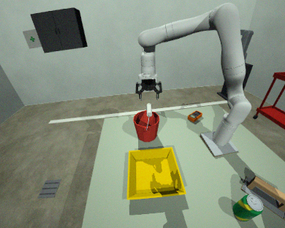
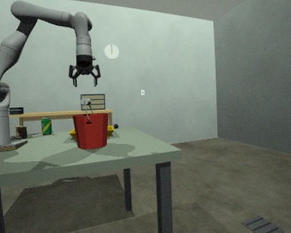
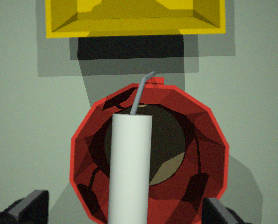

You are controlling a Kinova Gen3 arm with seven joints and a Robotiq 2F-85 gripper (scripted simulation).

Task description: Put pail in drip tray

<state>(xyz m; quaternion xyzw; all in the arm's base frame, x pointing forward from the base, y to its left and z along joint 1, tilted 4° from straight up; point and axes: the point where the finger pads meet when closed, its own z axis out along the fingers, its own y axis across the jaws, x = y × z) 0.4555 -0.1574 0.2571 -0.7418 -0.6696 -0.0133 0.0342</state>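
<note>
The wire handle is 110 mm below my hand and 10 mm ahead of it. From my hand the other things lie so: yellow drip tray (290 mm to the left, 280 mm below, 20 mm ahead); then red pail (170 mm below, 10 mm ahead).
</note>
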